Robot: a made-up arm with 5 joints.
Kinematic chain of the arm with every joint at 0, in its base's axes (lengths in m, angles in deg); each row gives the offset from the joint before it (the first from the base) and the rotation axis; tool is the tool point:
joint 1: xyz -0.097 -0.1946 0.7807 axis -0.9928 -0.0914 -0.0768
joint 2: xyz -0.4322 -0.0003 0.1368 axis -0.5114 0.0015 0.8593
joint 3: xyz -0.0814 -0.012 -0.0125 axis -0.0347 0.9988 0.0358
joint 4: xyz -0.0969 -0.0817 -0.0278 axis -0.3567 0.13 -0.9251
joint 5: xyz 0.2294 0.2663 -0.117 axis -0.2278 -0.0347 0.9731
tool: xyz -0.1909 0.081 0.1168
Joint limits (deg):
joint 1: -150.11..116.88
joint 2: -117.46..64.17
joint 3: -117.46..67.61
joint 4: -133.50..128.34
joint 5: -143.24..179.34
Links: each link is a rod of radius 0.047 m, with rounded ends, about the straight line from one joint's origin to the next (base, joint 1, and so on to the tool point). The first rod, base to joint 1, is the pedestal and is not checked.
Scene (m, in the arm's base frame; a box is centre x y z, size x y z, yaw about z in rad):
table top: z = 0
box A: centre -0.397 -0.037 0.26 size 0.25 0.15 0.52 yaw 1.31
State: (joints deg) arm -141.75 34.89 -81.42 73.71 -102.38
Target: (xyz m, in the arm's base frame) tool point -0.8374 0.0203 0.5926
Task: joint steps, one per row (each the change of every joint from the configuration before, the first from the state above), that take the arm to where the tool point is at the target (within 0.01 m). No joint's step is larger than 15 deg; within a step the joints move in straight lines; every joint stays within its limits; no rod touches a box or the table.
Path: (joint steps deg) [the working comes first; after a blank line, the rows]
Joints at the target: -150.11 -58.67 -34.75 109.02 -94.27
Straight joint move there: touches box A.

1: 13.37 -14.03 6.48 -2.13 -1.36
2: 13.38 -14.03 6.47 -2.14 -1.36
3: 13.37 -14.03 6.48 -2.13 -1.37
4: 13.37 -14.03 6.48 -2.14 -1.36
5: 13.37 -14.03 6.48 -2.13 -1.36
6: 13.38 -14.03 6.47 -2.14 -1.36
7: -14.77 -1.56 1.30 8.02 2.71
8: -14.77 -1.56 1.30 8.02 2.71
9: -14.76 -1.57 1.31 8.02 2.72
10: -14.77 -1.56 1.30 8.02 2.71
11: -14.76 -1.56 1.30 8.02 2.72
12: -14.77 -1.57 1.30 8.02 2.71

